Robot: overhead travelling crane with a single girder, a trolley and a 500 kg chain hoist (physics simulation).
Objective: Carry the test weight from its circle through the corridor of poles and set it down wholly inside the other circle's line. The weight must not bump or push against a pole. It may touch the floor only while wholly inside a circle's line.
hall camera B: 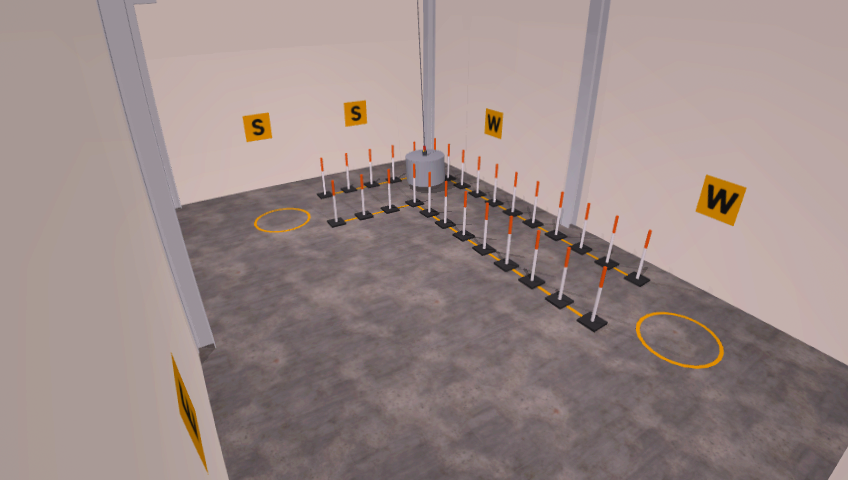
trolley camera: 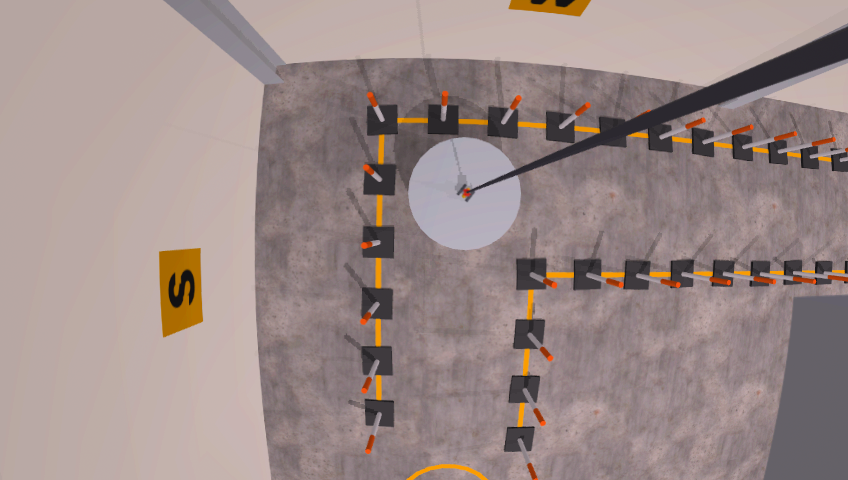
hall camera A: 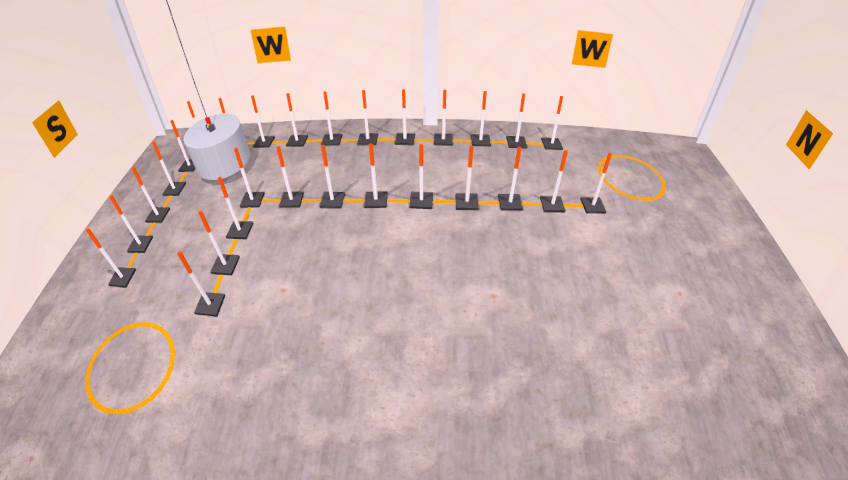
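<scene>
The test weight point(hall camera A: 217, 148) point(hall camera B: 424, 169) point(trolley camera: 452, 220), a light grey cylinder, hangs upright from my hook point(hall camera A: 208, 124) point(hall camera B: 424, 151) point(trolley camera: 465, 192) at the corridor's corner. Its shadow shows on the floor, and it is off the floor. In the trolley view it stands apart from the inner corner pole point(hall camera A: 244, 174) point(hall camera B: 414, 184) point(trolley camera: 542, 279) and the outer corner pole point(trolley camera: 376, 107). One circle point(hall camera A: 119, 411) point(hall camera B: 282, 231) point(trolley camera: 447, 466) lies beyond the short leg's end. The other circle point(hall camera A: 664, 185) point(hall camera B: 723, 350) lies beyond the long leg's end.
Orange-and-white poles on black bases line both legs, joined by yellow floor lines. The S wall point(trolley camera: 208, 386) is left of the short leg in the trolley view. The W wall point(hall camera A: 357, 59) runs behind the long leg. A wall column point(hall camera A: 430, 65) stands there.
</scene>
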